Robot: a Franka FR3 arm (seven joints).
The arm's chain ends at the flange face. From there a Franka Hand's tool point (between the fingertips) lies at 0.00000 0.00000 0.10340 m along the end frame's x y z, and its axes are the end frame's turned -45 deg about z.
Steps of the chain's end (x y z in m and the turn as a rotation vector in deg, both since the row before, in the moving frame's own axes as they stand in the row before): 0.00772, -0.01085, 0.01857, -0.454, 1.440, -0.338; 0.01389, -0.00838, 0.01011, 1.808, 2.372, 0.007; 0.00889, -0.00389, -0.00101, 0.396, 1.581, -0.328; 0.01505, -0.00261, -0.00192, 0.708, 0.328, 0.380
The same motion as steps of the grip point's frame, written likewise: 0.01440, 0.00020, 0.01853, -1.339, 0.697, -0.338; 0.02108, 0.00462, 0.00997, -0.399, 2.956, 0.007; 0.01156, 0.00504, -0.00105, -0.838, 1.398, -0.328; 0.01381, 0.00832, -0.00193, 0.269, 0.733, 0.380
